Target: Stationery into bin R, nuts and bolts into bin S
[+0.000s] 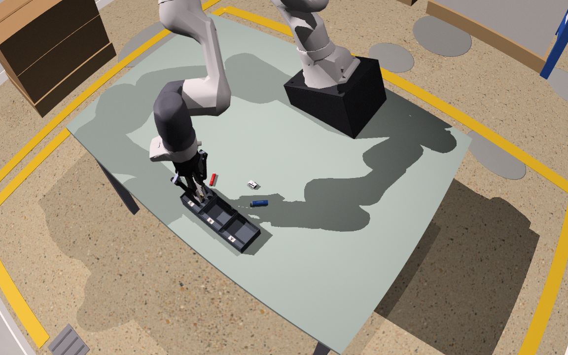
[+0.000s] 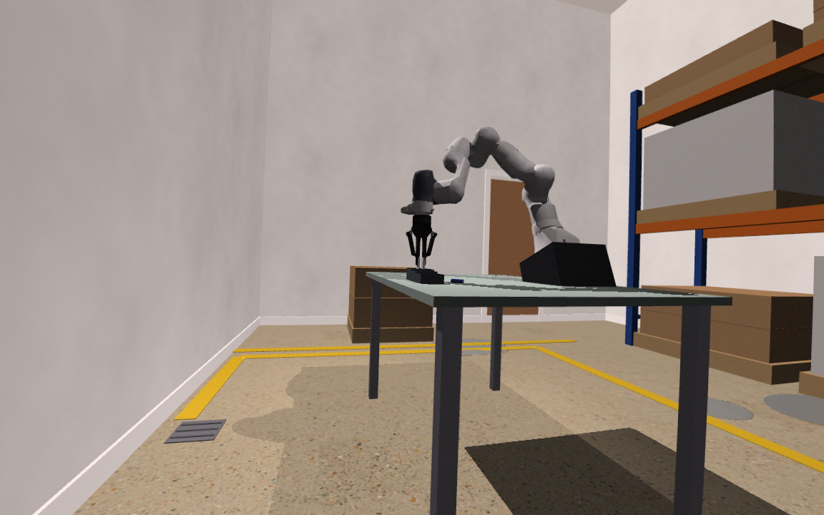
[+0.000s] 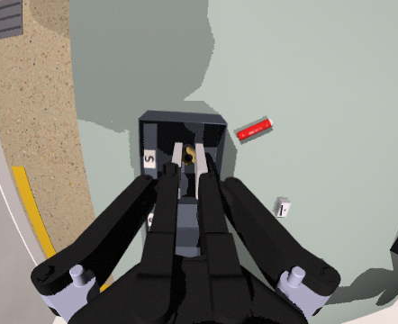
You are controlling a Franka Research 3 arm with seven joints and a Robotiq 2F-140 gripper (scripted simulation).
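Now: the small white block 14 cm behind my hand, 9 cm to the left of it and 5 cm below it. Round my hand: red cylinder (8 cm behind, 3 cm to the right, 5 cm below); blue cylinder (10 cm behind, 15 cm to the left, 5 cm below); brass nut (3 cm below).
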